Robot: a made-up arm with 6 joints. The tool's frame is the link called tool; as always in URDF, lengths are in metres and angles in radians. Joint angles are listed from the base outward.
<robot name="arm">
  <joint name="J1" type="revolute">
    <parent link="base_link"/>
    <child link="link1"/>
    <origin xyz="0 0 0.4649"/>
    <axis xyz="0 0 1"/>
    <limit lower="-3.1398" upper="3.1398"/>
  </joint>
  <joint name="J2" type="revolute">
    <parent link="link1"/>
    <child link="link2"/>
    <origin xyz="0 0 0" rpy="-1.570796 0 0"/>
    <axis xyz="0 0 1"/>
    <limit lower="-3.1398" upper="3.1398"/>
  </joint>
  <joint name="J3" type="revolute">
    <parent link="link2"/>
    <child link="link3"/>
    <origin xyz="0 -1.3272 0" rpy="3.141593 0 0"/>
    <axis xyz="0 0 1"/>
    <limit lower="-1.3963" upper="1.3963"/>
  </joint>
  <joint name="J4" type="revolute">
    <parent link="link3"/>
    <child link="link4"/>
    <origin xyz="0 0 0" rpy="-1.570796 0 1.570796"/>
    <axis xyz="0 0 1"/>
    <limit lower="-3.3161" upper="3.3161"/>
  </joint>
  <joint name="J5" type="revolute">
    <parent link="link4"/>
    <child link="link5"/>
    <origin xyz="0 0 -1.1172" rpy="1.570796 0 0"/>
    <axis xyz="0 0 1"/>
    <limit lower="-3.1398" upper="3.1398"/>
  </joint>
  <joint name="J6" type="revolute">
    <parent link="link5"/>
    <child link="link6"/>
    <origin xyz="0 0 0.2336" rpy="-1.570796 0 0"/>
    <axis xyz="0 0 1"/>
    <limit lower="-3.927" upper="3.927"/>
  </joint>
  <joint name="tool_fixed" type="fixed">
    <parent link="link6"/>
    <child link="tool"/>
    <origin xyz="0 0 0" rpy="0 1.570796 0"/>
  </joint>
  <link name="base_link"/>
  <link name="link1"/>
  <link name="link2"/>
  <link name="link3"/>
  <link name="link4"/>
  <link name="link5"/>
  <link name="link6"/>
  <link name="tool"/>
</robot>
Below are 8 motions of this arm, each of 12 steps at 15 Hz.
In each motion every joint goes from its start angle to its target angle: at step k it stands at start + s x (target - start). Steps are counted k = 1, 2, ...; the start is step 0. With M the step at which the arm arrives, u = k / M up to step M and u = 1 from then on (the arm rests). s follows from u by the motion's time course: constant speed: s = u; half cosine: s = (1 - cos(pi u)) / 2; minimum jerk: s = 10 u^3 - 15 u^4 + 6 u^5.
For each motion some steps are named. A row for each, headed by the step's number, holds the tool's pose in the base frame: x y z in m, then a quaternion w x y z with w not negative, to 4 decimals.
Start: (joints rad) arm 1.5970 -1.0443 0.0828 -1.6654 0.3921 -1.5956
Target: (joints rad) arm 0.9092 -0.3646 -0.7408 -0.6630 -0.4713 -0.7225
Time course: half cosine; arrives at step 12
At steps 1, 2, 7, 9, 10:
1: -0.0119 -0.4269 2.0361 0.4565 -0.6871 -0.5016 -0.2608
2: -0.0131 -0.3374 2.0181 0.3922 -0.7177 -0.4986 -0.2873
7: 0.2551 0.2905 1.5513 0.3830 0.6992 0.4957 0.3445
9: 0.3934 0.3235 1.3110 0.5975 0.5263 0.5455 0.2615
10: 0.4328 0.3106 1.2282 0.6464 0.4513 0.5726 0.2250

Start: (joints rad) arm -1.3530 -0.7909 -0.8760 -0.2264 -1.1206 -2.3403
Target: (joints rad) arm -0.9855 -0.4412 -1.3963 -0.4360 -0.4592 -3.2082
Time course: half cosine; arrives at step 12
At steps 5, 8, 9, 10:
5: -0.1457 -0.2488 1.0053 0.2867 -0.7598 0.3164 0.4903
8: -0.1441 -0.1895 0.7949 0.4303 -0.6834 0.3668 0.4618
9: -0.1543 -0.1610 0.7494 0.4638 -0.6555 0.3846 0.4552
10: -0.1657 -0.1369 0.7188 0.4873 -0.6326 0.3995 0.4503

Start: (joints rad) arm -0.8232 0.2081 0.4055 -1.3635 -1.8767 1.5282
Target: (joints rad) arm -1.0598 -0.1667 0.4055 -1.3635 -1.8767 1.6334
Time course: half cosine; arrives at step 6
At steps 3, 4, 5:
3: 0.6373 -0.9570 1.9993 0.8794 -0.2085 0.0675 0.4227
4: 0.4994 -0.8679 2.1001 0.8808 -0.2629 0.0615 0.3888
5: 0.4038 -0.7898 2.1648 0.8791 -0.3026 0.0593 0.3635

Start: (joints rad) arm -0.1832 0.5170 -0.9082 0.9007 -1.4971 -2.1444
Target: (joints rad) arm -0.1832 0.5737 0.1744 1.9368 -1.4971 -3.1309
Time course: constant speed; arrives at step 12
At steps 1, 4, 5, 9, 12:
1: 1.0651 -0.3283 0.5727 0.4078 -0.0562 0.3577 -0.8382
4: 1.3597 -0.3277 0.7227 0.5396 0.0381 0.1398 -0.8293
5: 1.4447 -0.3238 0.7872 0.5735 0.0722 0.0628 -0.8136
9: 1.7071 -0.2909 1.0926 0.6542 0.2057 -0.2456 -0.6851
12: 1.8190 -0.2520 1.3462 0.6594 0.2862 -0.4555 -0.5251

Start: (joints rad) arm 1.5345 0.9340 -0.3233 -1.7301 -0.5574 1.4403
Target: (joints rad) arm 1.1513 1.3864 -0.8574 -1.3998 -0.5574 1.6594
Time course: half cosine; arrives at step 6
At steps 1, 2, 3, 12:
1: 0.0387 1.1395 0.0815 0.4520 -0.2069 0.6066 0.6204
2: 0.1129 0.9853 -0.0017 0.4273 -0.2498 0.6515 0.5749
3: 0.1792 0.7666 -0.0628 0.3739 -0.2917 0.7140 0.5151
12: 0.2108 0.3750 -0.0219 0.2125 -0.3078 0.8300 0.4138

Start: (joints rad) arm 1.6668 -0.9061 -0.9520 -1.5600 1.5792 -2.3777
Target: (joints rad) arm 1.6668 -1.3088 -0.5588 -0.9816 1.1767 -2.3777
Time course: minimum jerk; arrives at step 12
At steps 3, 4, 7, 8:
3: 0.0119 0.0485 1.0472 0.4093 -0.9095 -0.0724 -0.0069
4: 0.0281 0.0298 1.0976 0.4459 -0.8890 -0.1007 -0.0280
7: 0.1005 -0.1199 1.3014 0.5694 -0.7866 -0.1925 -0.1411
8: 0.1241 -0.1898 1.3566 0.5974 -0.7519 -0.2110 -0.1824

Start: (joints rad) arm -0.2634 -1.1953 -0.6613 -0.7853 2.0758 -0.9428
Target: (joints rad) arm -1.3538 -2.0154 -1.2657 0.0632 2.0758 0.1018
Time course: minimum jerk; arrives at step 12
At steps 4, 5, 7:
4: -0.3479 -0.0311 1.2330 0.1668 0.0491 -0.9797 0.0999
5: -0.3974 0.0397 1.1343 0.1868 -0.0761 -0.9777 0.0586
7: -0.4150 0.2076 0.9093 0.1836 -0.3582 -0.9146 -0.0376

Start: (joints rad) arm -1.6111 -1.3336 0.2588 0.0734 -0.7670 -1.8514
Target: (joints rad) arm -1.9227 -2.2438 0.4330 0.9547 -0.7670 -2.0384
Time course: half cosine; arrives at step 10
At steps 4, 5, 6, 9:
4: 0.0556 1.8459 1.3598 0.5882 0.0631 -0.7922 -0.1495
5: 0.1882 1.9914 1.0609 0.5642 -0.0450 -0.8162 -0.1157
6: 0.3260 2.0770 0.7362 0.5313 -0.1493 -0.8306 -0.0742
9: 0.5879 2.0515 0.0225 0.4394 -0.3445 -0.8288 0.0355

